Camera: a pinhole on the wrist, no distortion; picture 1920 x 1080 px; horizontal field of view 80.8 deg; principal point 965.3 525.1 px. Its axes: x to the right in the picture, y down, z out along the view. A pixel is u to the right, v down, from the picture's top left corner.
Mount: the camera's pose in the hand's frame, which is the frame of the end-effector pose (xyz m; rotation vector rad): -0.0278 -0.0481 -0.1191 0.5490 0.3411 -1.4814
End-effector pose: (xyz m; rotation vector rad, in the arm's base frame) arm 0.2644 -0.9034 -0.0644 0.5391 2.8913 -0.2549
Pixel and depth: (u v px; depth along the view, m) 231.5 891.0 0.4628
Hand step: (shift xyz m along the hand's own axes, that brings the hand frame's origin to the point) 0.0452 -0.0455 0.4484
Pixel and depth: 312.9 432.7 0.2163
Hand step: -0.0796 -0.0601 0.1257
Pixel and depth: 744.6 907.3 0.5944
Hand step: 0.0948 -0.2720 0.4659
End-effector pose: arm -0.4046 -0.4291 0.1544 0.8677 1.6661 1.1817
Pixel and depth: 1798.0 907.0 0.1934
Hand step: 0.0256 -0.2728 -0.0256
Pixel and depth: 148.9 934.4 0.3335
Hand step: 0.0357 -0.0257 0.3047
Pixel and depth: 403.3 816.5 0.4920
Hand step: 0.0233 -0.1083 0.4395
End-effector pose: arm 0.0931 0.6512 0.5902 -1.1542 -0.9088 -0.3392
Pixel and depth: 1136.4 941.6 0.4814
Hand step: 0.0986 -0.3700 0.2670
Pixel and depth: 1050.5 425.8 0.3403
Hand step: -0.0946 -0.2540 0.1464
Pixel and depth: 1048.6 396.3 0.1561
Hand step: -0.0625 -0.1423 0.0023
